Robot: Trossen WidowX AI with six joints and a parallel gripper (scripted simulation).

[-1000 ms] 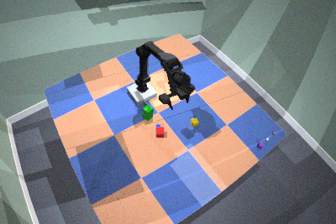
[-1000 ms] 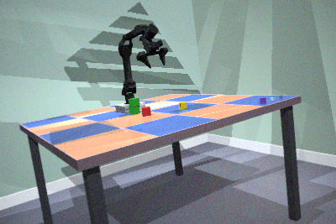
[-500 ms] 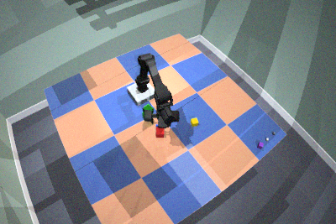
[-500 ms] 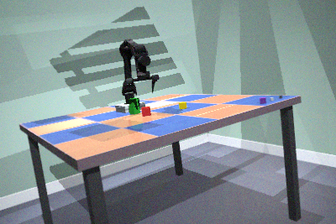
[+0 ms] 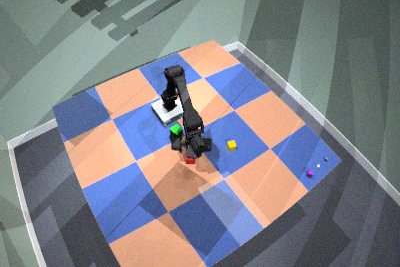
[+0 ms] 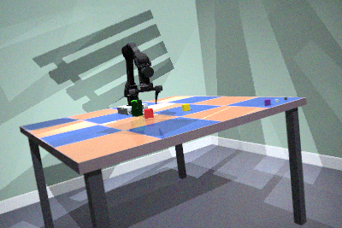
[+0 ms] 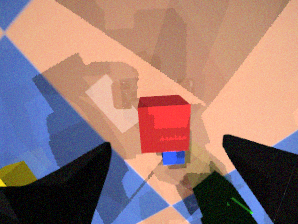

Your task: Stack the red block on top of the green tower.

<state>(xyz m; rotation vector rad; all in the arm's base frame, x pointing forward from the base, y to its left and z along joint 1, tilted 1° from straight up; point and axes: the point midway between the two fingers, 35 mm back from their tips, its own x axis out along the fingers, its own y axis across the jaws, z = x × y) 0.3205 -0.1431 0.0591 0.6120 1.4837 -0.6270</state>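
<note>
Now: gripper tip 50 mm above the red block. Round my gripper tip: blue block (60 mm below, 40 mm behind, 20 mm to the left); then yellow block (210 mm to the left, 100 mm ahead, 50 mm below); then purple block (520 mm ahead, 390 mm to the left, 50 mm below).
</note>
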